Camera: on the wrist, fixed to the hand. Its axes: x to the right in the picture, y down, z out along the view.
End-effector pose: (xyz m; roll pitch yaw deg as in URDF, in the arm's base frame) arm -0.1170 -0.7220 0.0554 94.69 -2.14 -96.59
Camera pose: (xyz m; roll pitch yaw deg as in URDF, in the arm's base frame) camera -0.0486 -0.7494 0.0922 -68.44 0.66 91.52
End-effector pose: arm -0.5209 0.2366 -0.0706 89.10 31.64 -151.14
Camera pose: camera -0.5138 0.1557 -0.0568 -68.19 -33.54 38.38
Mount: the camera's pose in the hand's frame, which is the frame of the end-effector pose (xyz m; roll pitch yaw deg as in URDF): 0.0207 0.0301 -0.0738 26.20 -7.96 177.86
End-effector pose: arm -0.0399 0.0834 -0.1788 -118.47 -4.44 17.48
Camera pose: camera 0.0029 0.0138 -0.1685 143.75 10.07 -168.59
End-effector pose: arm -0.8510 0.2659 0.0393 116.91 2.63 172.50
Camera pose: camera -0.8811 0.2172 0.0985 -91.11 -0.90 0.56
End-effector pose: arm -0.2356 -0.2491 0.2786 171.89 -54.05 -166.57
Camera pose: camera -0.1911 -0.2185 0.3407 -140.11 61.47 20.18
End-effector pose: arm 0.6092 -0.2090 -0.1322 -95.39 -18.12 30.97
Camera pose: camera 0.6715 -0.2606 -0.1477 118.68 20.80 -157.30
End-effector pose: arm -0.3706 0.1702 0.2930 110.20 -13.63 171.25
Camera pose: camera -0.3869 0.1132 0.3501 -82.11 14.24 -0.28
